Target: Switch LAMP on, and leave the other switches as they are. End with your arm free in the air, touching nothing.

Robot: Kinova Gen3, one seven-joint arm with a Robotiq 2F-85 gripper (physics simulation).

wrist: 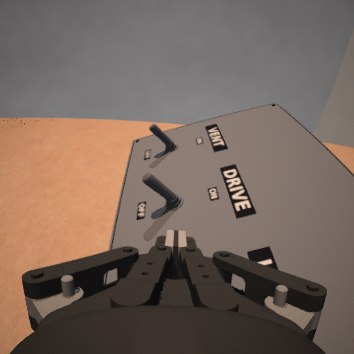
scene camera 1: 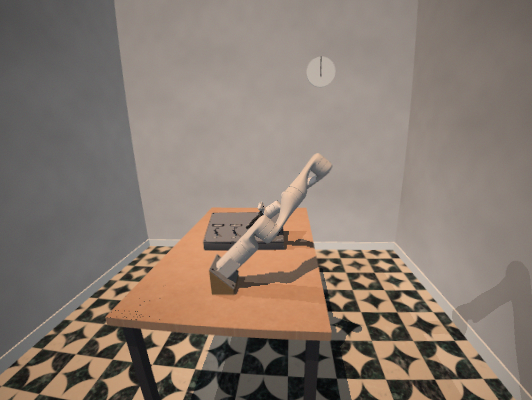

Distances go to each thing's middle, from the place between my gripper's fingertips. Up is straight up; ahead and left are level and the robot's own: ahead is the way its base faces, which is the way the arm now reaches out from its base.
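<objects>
With the grey switch panel [scene camera 1: 224, 223] as my reference, I find my gripper 40 mm above it, 10 mm to the right of it and 70 mm short of it.
</objects>
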